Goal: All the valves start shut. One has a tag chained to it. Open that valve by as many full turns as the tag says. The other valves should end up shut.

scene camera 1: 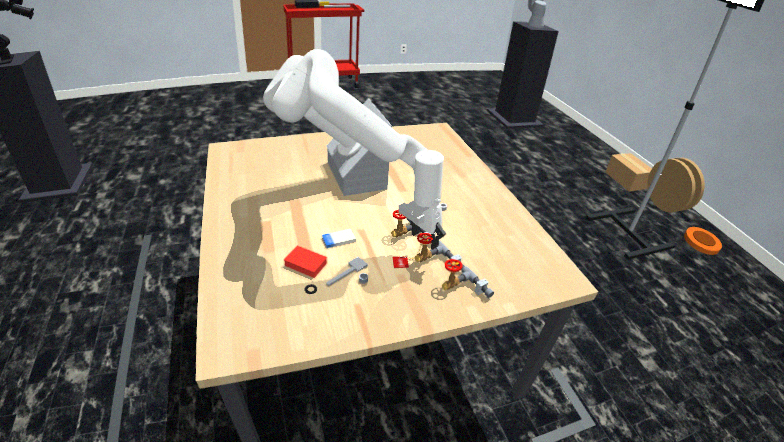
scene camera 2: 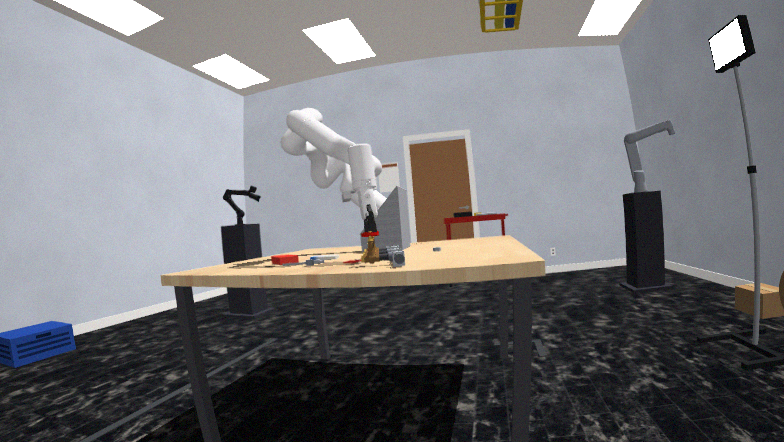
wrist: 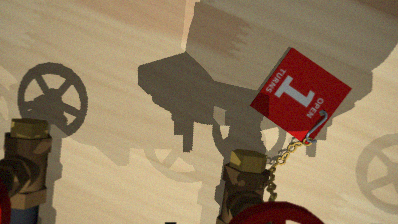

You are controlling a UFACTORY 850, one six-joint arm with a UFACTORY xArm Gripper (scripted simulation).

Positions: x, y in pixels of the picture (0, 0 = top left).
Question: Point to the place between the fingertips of my gripper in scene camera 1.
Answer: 425, 240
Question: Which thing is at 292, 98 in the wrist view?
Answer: A red tag.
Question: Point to a red box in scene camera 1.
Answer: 300, 259
